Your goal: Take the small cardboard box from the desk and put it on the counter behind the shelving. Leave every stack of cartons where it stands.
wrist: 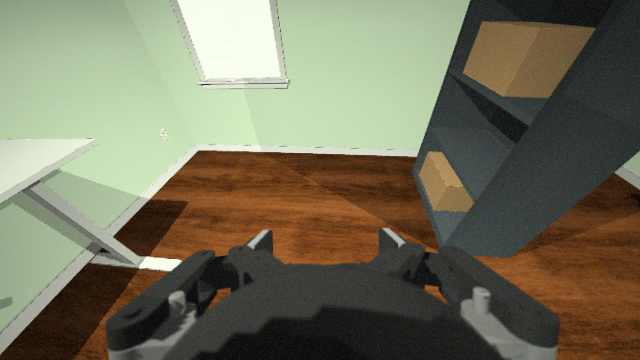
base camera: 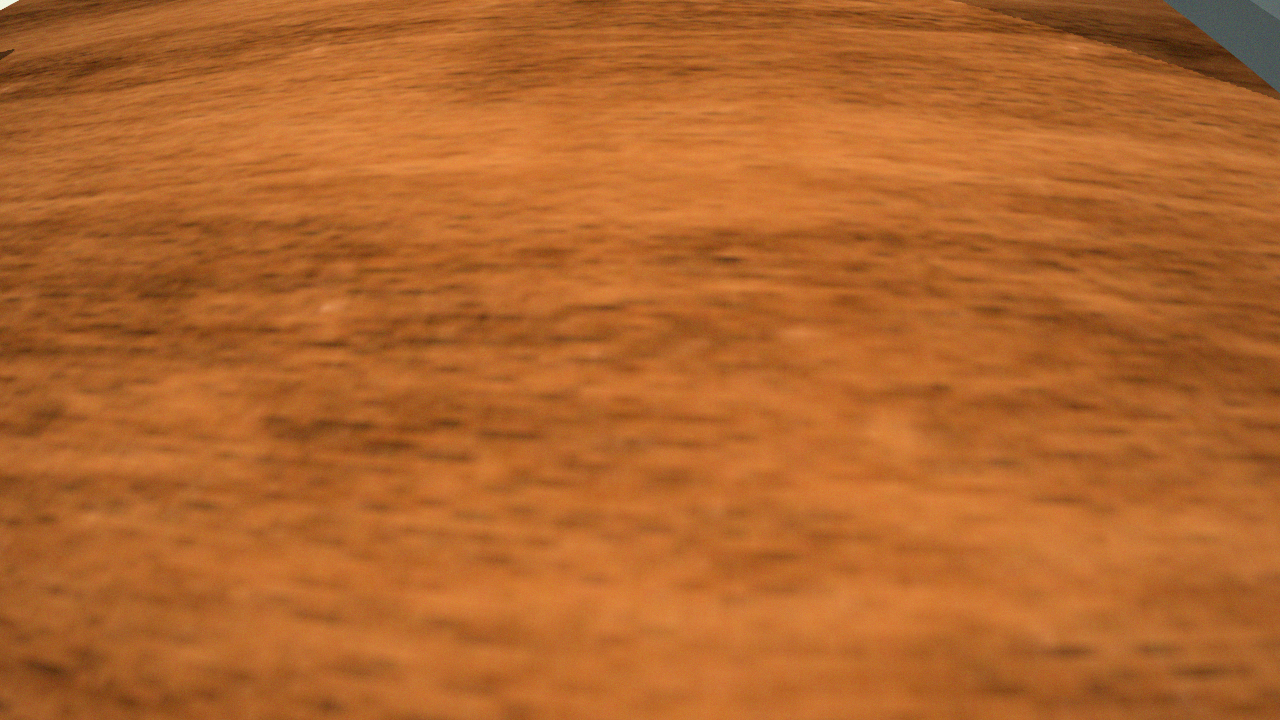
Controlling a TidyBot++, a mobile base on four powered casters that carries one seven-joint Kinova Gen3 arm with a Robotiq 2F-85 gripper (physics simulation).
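Frame: origin at the arm's base, x ahead, y left, z up, level; metres.
Seen in the pictures: gripper, fingertip midpoint: (wrist: 325,241).
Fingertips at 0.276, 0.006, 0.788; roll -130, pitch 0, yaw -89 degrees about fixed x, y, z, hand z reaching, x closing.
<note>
A point is followed by its place in that frame, as x, y, z.
My gripper (wrist: 325,241) @(0.276, 0.006, 0.788) is open and empty in the wrist view, its fingers wide apart above the wooden floor. The right end of the white desk (wrist: 35,157) @(0.782, 1.160, 0.553) shows at the left edge of the wrist view, away from the fingers. The small cardboard box does not show in either view. The dark grey-blue shelving (wrist: 555,165) @(0.844, -0.994, 0.404) stands at the right of the wrist view. It holds a large carton (wrist: 500,57) @(1.290, -0.870, 0.735) on an upper shelf and a smaller carton (wrist: 450,187) @(1.193, -0.891, -0.062) on its lowest shelf. The counter does not show in either view.
A desk leg (wrist: 82,217) @(0.812, 1.368, 0.130) with a white foot (wrist: 160,263) stands at the left. A green wall (wrist: 350,75) @(2.135, -0.239, 0.461) with a window (wrist: 235,40) @(2.227, 0.765, 0.758) is at the back. In the base camera view, wooden floor (base camera: 626,358) @(0.447, 0.030, -0.397) lies ahead, with a grey-blue surface (base camera: 1239,35) @(1.020, -0.824, -0.369) at the top right corner.
</note>
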